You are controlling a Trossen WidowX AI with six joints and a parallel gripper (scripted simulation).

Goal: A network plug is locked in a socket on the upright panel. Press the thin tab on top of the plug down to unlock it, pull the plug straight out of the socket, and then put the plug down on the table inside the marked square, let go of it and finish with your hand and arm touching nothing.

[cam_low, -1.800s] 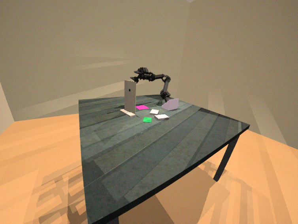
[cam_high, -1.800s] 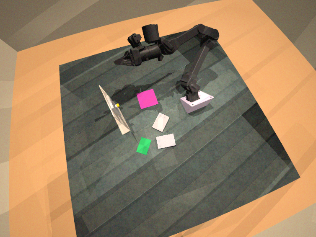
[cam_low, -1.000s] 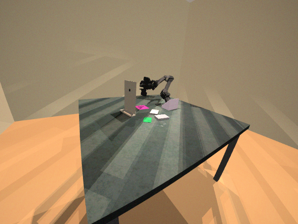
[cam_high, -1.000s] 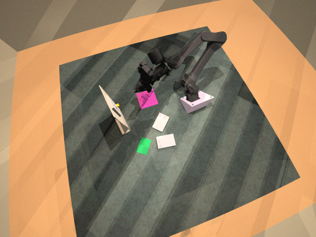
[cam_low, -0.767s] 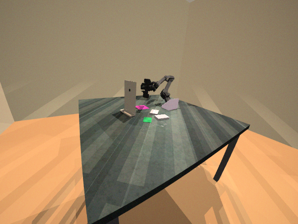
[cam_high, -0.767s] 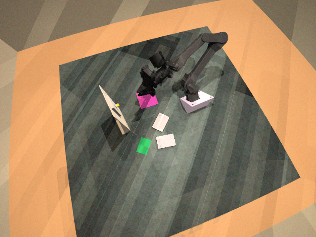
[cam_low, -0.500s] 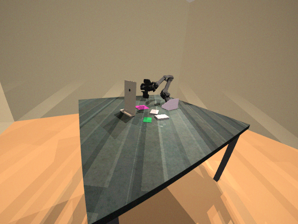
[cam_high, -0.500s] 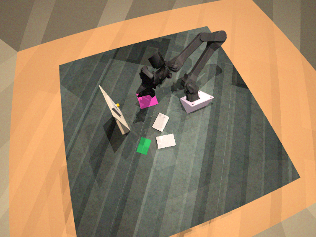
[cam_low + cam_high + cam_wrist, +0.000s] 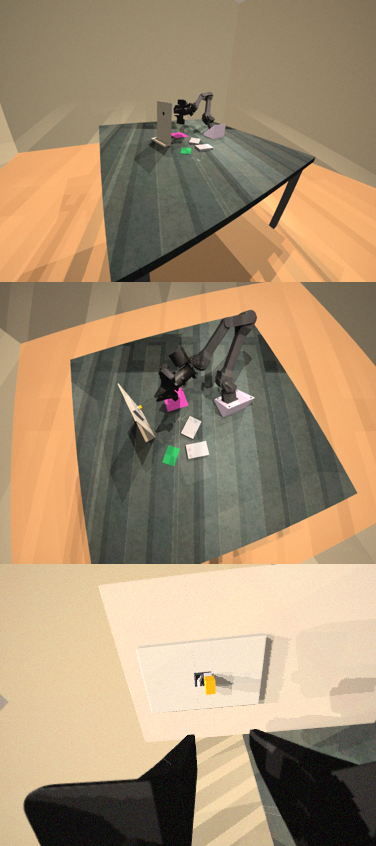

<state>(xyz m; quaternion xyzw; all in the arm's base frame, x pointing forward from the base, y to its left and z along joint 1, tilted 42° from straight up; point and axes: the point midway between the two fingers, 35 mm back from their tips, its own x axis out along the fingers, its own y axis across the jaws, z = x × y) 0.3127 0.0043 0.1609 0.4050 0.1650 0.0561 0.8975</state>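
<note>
The network plug is 80 mm ahead of my gripper tip and 10 mm to the left of it. Also, from my gripper tip: magenta marked square 100 mm behind, 60 mm to the right, 200 mm below; then upright panel 100 mm ahead, 10 mm to the left, 70 mm below.
</note>
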